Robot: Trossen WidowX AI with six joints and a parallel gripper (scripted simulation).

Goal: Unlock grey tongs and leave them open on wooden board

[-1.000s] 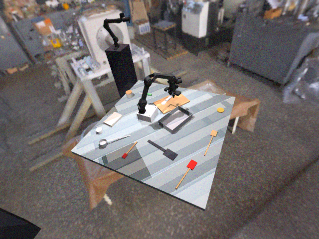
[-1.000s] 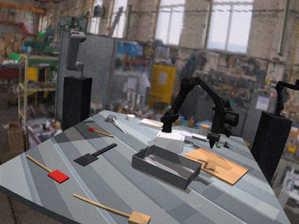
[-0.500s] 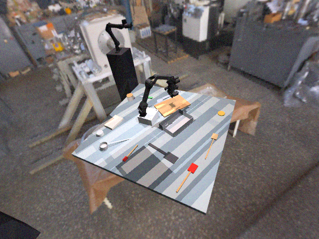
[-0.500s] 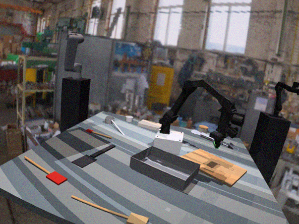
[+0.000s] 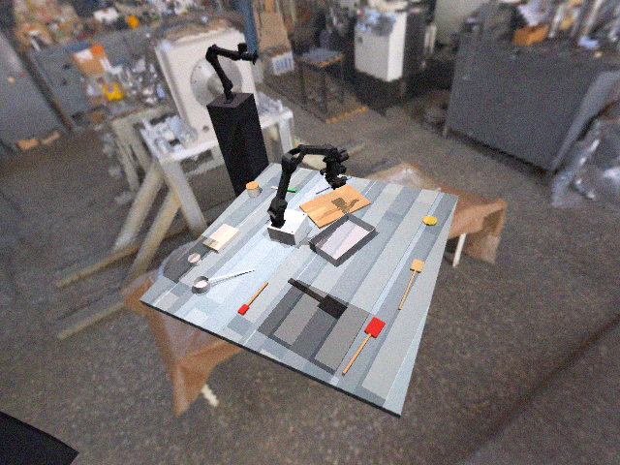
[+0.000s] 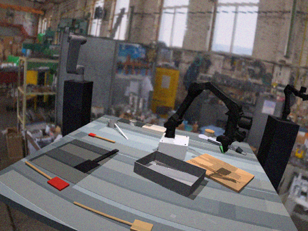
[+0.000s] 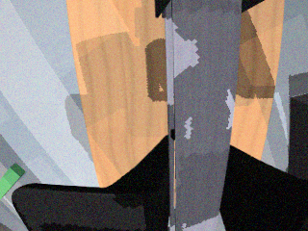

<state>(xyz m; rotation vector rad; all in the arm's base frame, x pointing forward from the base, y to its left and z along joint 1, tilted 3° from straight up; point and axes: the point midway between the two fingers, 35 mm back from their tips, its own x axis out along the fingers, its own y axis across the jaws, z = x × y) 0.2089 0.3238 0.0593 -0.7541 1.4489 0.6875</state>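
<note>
Right now my gripper tip is 120 mm above the wooden board. From my gripper tip the other things lie so: dark grey roasting tin (140 mm ahead, 280 mm to the right, 100 mm below); then dark grey spatula (150 mm ahead, 660 mm to the right, 120 mm below); then pale block (520 mm behind, 460 mm to the right, 110 mm below).
</note>
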